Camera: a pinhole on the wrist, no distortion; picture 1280 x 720 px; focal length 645.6 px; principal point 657.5 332.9 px. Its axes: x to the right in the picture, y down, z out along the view. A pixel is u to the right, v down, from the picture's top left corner.
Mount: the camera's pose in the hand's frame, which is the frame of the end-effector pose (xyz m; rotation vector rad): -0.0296 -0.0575 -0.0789 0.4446 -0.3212 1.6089
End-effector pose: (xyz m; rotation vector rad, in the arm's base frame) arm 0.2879 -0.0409 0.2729 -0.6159 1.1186 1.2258
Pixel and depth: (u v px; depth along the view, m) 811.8 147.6 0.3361
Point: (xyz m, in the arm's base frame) 0.4909 0.1765 0.2580
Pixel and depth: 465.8 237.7 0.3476
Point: 0.6301 0.0510 0.2304
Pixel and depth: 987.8 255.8 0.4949
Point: 0.4947 0.3777 0.3844
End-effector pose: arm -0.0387 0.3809 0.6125 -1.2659 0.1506 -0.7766
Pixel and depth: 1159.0 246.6 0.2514
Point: 0.0925 0.5560 0.6920
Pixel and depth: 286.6 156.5 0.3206
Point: -0.0683 0.3818 1.0011
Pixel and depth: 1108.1 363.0 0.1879
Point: 0.0033 0.5134 0.6787
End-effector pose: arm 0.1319 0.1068 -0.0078 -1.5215 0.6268 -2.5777
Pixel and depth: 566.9 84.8 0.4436
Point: 0.3136 0.2490 0.3752
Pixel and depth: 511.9 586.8 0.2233
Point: 0.2926 0.2964 0.0395
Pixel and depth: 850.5 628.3 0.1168
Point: 0.2175 0.1916 -0.0170
